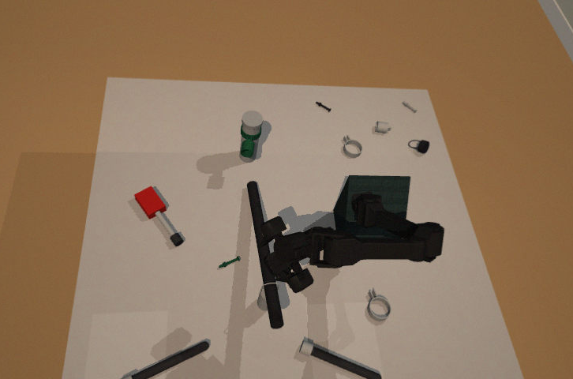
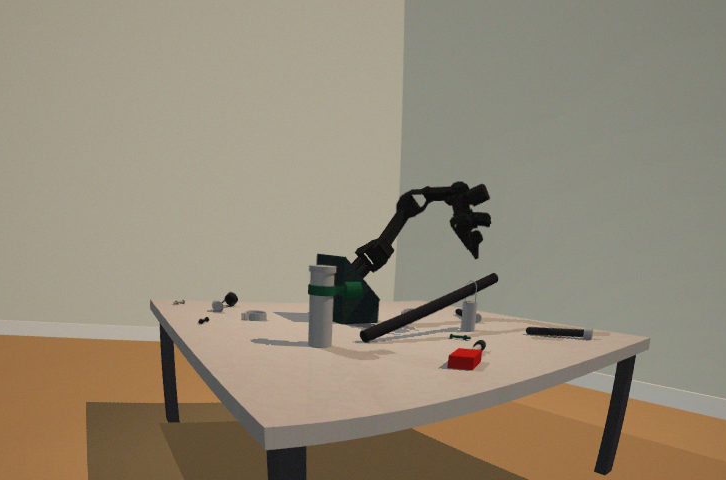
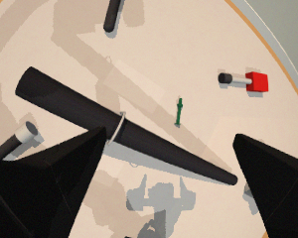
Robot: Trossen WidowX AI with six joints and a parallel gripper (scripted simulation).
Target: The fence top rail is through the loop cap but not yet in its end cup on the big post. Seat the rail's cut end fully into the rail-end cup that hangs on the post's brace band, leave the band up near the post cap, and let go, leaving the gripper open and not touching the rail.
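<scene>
The green rail-end cup lies 3 cm behind my gripper tip, 46 cm to the right of it and 10 cm below it. The rest, counted from my gripper tip: short grey post (2 cm behind, 2 cm to the left, 14 cm below); small green bolt (7 cm ahead, 12 cm to the right, 24 cm below).
</scene>
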